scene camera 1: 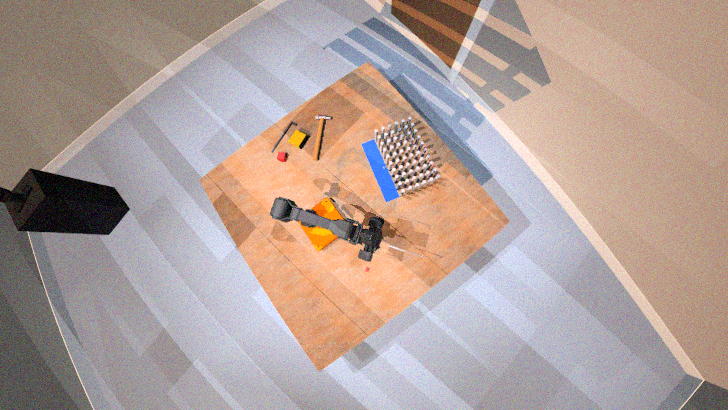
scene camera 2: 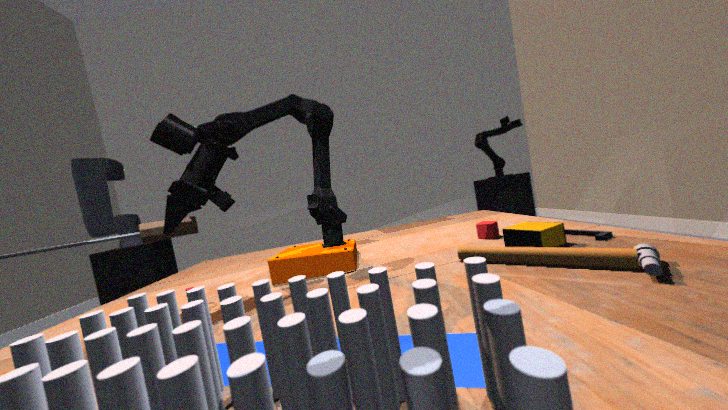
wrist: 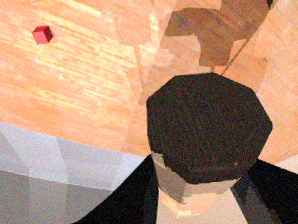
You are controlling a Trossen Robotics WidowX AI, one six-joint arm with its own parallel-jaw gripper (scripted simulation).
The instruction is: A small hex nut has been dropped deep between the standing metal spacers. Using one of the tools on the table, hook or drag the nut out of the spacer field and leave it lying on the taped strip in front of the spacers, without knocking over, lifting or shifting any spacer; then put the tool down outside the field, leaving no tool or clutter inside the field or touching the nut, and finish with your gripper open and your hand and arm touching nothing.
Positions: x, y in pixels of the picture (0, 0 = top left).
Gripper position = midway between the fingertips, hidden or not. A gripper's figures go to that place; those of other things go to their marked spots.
Scene:
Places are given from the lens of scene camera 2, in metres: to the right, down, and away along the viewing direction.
my gripper [scene camera 2: 166, 233]: -0.40, 0.06, 0.54
hammer [scene camera 2: 647, 255]: 0.38, 0.07, 0.36
blue taped strip [scene camera 2: 464, 351]: 0.10, 0.15, 0.27
The marked spots on the hammer and the blue taped strip are 0.31 m apart.

